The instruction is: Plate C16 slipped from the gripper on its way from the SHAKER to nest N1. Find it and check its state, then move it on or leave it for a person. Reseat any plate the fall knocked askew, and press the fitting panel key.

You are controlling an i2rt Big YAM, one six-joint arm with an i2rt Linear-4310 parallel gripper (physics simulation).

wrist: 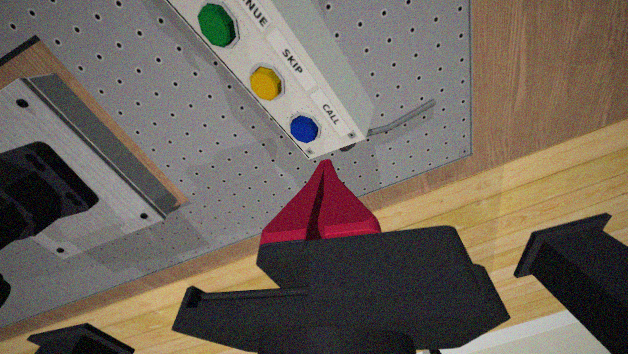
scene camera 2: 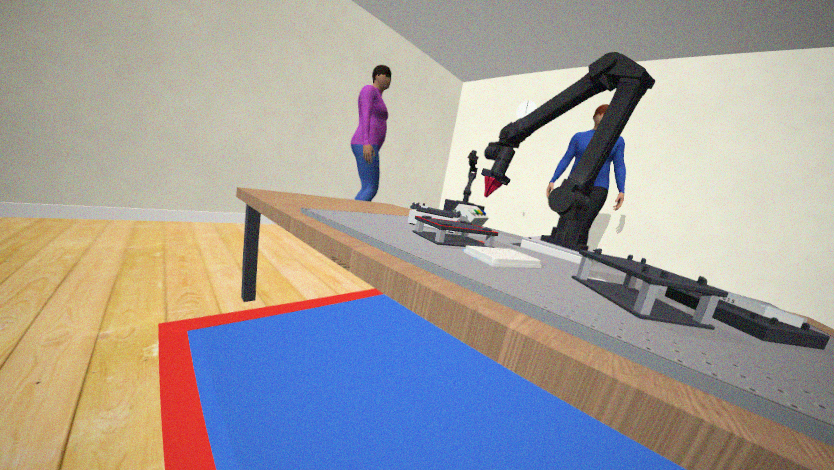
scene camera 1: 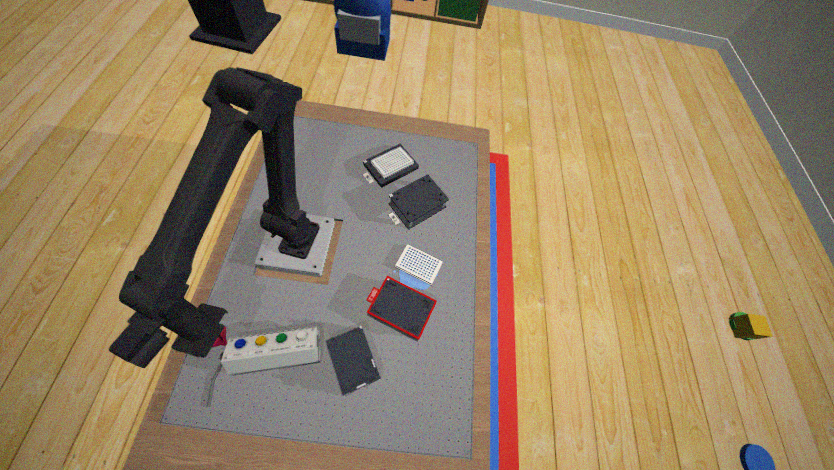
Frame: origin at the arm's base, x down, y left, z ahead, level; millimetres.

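Where they show: gripper, between the fingertips: (wrist: 327, 166) (scene camera 2: 485, 197) (scene camera 1: 224, 344); arm's base, origin of its link: (wrist: 33, 185) (scene camera 2: 563, 245) (scene camera 1: 299, 238).
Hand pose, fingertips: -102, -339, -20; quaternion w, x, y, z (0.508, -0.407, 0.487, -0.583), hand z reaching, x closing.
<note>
Things, the pixels of their top centre, and the offset from my fingertips, as dx, dy, dz. "spot": a spot on its surface instead.
- key panel, centre of its top: (wrist: 262, 35) (scene camera 1: 268, 348) (scene camera 2: 473, 206) +43, +19, +86
- blue CALL key, centre of its top: (wrist: 305, 132) (scene camera 1: 238, 343) +52, +10, +8
- yellow SKIP key, centre of its top: (wrist: 265, 85) (scene camera 1: 259, 340) +52, +30, +54
- green key, centre of its top: (wrist: 214, 24) (scene camera 1: 280, 337) +52, +49, +101
- white key, centre of its top: (scene camera 1: 300, 335) +52, +68, +147
- white well plate, centre of its top: (scene camera 2: 504, 253) (scene camera 1: 419, 263) +113, +367, +395
- light-blue patch, a spot on its surface: (scene camera 1: 415, 281) spot: +126, +311, +398
- dark flat-topped unit, a spot on its surface: (scene camera 1: 353, 360) spot: +72, +45, +293
My gripper (scene camera 1: 220, 336) (scene camera 2: 490, 193) (wrist: 327, 166) is shut and empty, its red fingertips above the table near the panel's blue-key end. The key panel (scene camera 1: 271, 354) (scene camera 2: 470, 214) (wrist: 345, 107) has a blue CALL key (scene camera 1: 239, 343) (wrist: 304, 129), a yellow SKIP key (scene camera 1: 260, 340) (wrist: 266, 83), a green key (scene camera 1: 281, 338) (wrist: 217, 25) and a white key (scene camera 1: 301, 335). A white well plate (scene camera 1: 419, 263) (scene camera 2: 503, 257) lies flat on the mat, a light-blue patch (scene camera 1: 415, 281) at its edge. Beside it stands a red-edged raised stand (scene camera 1: 402, 307) (scene camera 2: 458, 226). Another plate (scene camera 1: 392, 161) sits on a dark base. Plate labels are unreadable.
A dark raised stand (scene camera 1: 419, 201) (scene camera 2: 656, 275) is bare on top. A dark flat-topped unit (scene camera 1: 353, 360) stands beside the panel. The arm's base plate (scene camera 1: 269, 263) is left of the white plate in scene camera 1. Two people (scene camera 2: 368, 119) (scene camera 2: 574, 148) stand beyond the table.
</note>
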